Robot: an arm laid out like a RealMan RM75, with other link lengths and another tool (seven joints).
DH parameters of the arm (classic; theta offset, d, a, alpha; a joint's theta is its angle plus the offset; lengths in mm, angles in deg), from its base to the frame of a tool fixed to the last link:
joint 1: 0 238.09 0 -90
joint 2: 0 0 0 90
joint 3: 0 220.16 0 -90
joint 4: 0 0 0 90
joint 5: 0 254.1 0 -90
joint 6: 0 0 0 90
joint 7: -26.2 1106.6 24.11 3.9
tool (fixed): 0 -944.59 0 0
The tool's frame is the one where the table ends.
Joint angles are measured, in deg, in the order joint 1, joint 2, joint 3, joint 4, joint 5, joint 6, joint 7. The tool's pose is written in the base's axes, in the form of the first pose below.
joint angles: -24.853, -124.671, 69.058, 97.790, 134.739, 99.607, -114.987
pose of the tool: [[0.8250 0.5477 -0.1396 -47.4], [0.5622 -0.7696 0.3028 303.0], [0.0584 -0.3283 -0.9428 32.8], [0 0 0 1]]
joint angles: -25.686, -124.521, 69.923, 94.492, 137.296, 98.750, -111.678
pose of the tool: [[0.8385 0.5135 -0.1825 -60.2], [0.5450 -0.7897 0.2817 305.9], [0.0005 -0.3357 -0.9420 20.8], [0 0 0 1]]
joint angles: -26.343, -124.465, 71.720, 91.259, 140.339, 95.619, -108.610
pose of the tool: [[0.8546 0.4672 -0.2268 -72.3], [0.5171 -0.8059 0.2882 312.4], [-0.0481 -0.3636 -0.9303 5.5], [0 0 0 1]]
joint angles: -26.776, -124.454, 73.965, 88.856, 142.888, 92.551, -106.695
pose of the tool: [[0.8670 0.4220 -0.2651 -80.9], [0.4898 -0.8197 0.2969 317.0], [-0.0920 -0.3873 -0.9174 -9.1], [0 0 0 1]]
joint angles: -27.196, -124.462, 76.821, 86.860, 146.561, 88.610, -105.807
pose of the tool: [[0.8743 0.3673 -0.3173 -89.7], [0.4640 -0.8243 0.3243 323.8], [-0.1424 -0.4308 -0.8911 -24.6], [0 0 0 1]]
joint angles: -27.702, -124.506, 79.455, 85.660, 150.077, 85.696, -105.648
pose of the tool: [[0.8778 0.3116 -0.3639 -95.5], [0.4389 -0.8276 0.3499 328.5], [-0.1921 -0.4668 -0.8632 -36.7], [0 0 0 1]]
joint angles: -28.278, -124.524, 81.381, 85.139, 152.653, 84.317, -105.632
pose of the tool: [[0.8792 0.2641 -0.3966 -97.9], [0.4151 -0.8333 0.3652 330.5], [-0.2340 -0.4857 -0.8422 -44.1], [0 0 0 1]]
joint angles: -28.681, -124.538, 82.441, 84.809, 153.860, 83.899, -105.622
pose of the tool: [[0.8790 0.2390 -0.4127 -98.5], [0.4010 -0.8388 0.3683 330.5], [-0.2581 -0.4892 -0.8331 -48.2], [0 0 0 1]]
